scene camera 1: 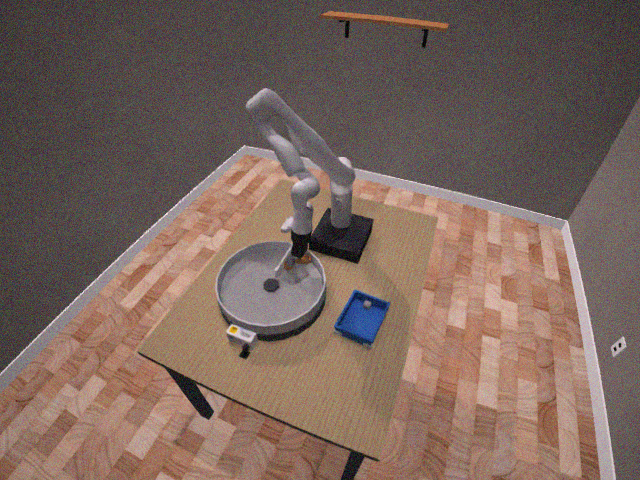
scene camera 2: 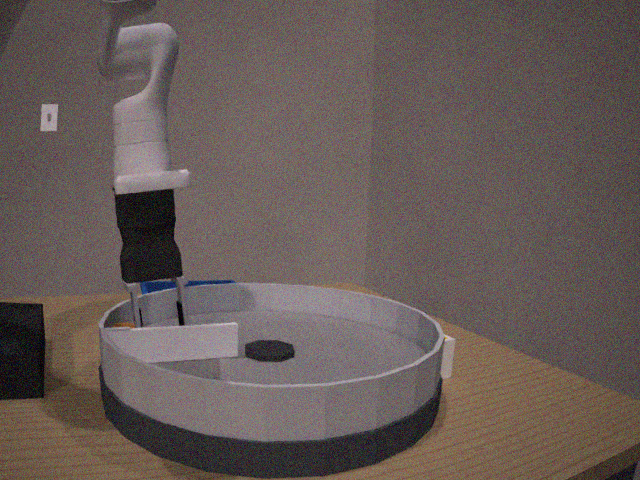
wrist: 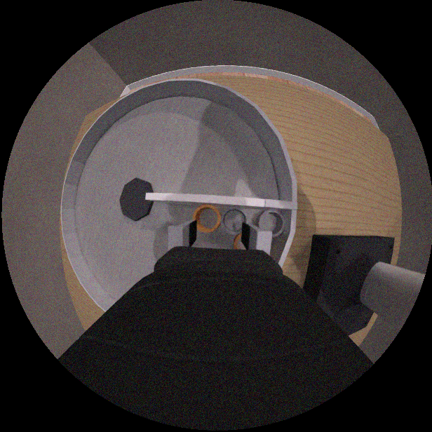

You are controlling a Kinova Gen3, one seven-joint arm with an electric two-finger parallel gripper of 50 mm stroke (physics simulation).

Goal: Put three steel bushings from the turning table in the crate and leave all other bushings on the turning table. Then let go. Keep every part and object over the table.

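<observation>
My gripper is open and empty, its fingertips low inside the turning table, beside the white bar. In the wrist view, one steel bushing lies near the bar, just beyond the right fingertip, and another steel bushing lies right of it by the wall. An orange bushing lies beyond the left fingertip; another orange bushing is mostly hidden behind the right finger. The blue crate holds a small grey bushing near its back edge.
The turning table's wall stands around the fingers, and a dark hub is at its centre. A white box with a yellow patch stands outside the wall. The arm's black base is close by.
</observation>
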